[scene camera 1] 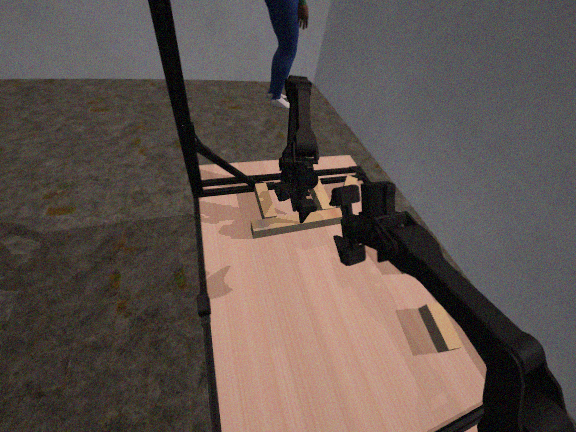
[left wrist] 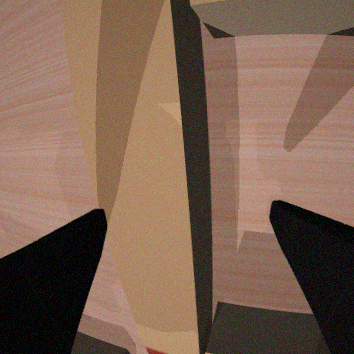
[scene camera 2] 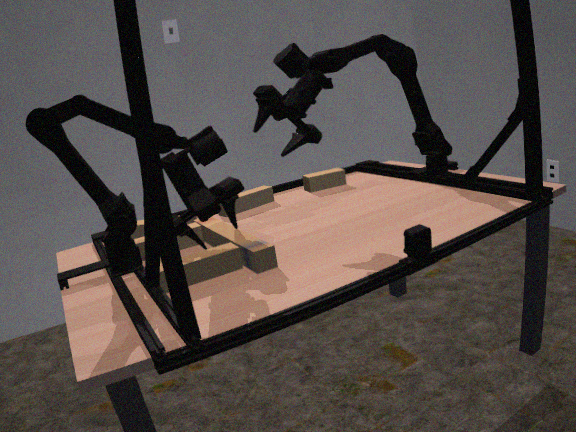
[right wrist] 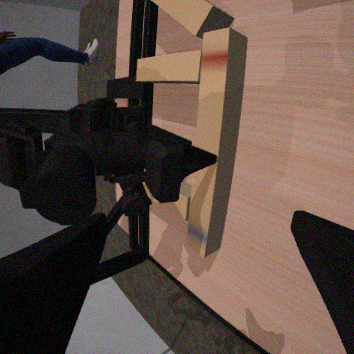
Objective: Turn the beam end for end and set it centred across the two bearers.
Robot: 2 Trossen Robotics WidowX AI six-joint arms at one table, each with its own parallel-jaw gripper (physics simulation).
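Where they show: left gripper, fingertip midpoint: (scene camera 1: 297, 217) (left wrist: 188, 214) (scene camera 2: 221, 238) (right wrist: 202, 150); right gripper, fingertip midpoint: (scene camera 1: 332, 220) (scene camera 2: 268, 144) (right wrist: 201, 222); left arm's base at its link origin: (scene camera 1: 287, 178) (scene camera 2: 126, 269) (right wrist: 135, 119); right arm's base at its link origin: (scene camera 2: 438, 174).
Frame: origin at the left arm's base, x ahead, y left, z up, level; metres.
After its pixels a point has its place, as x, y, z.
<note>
The wooden beam (scene camera 1: 265, 231) {0.258, -0.155, 0.013} (scene camera 2: 265, 257) {0.236, -0.197, 0.008} (left wrist: 155, 225) {0.228, -0.027, 0.025} (right wrist: 212, 115) {0.241, 0.029, 0.025} lies across the ends of two parallel bearers; whether it rests on them or against them is unclear. In the right wrist view its red band is at the top, its blue band at the bottom. The blue-end bearer (scene camera 1: 264, 200) {0.130, -0.130, 0.025} (scene camera 2: 205, 265) {0.134, -0.148, 0.010} (left wrist: 275, 17) {0.181, -0.104, 0.005} and the red-end bearer (scene camera 1: 322, 196) {0.145, 0.100, 0.025} (left wrist: 260, 327) {0.172, 0.077, -0.002} (right wrist: 167, 67) {0.138, 0.099, 0.025} are partly hidden. My left gripper (scene camera 1: 294, 207) {0.217, -0.025, 0.012} (scene camera 2: 220, 237) {0.217, -0.025, 0.012} (left wrist: 188, 214) {0.217, -0.025, 0.012} is open and empty just above the beam's middle. My right gripper (scene camera 1: 335, 221) {0.372, -0.009, 0.186} (scene camera 2: 270, 142) {0.372, -0.009, 0.186} (right wrist: 201, 222) {0.372, -0.009, 0.186} is open and empty, high above the table.
A wooden block (scene camera 2: 257, 200) (right wrist: 187, 12) lies near the beam's red end. Another block (scene camera 1: 440, 327) {0.685, 0.249, 0.028} (scene camera 2: 325, 180) {0.670, 0.244, 0.008} lies farther along the same side of the table. A black frame rail (scene camera 1: 200, 250) {0.256, -0.372, -0.023} runs along the table edge, with a small black box (scene camera 2: 417, 239) {0.445, -0.383, 0.021} on it.
</note>
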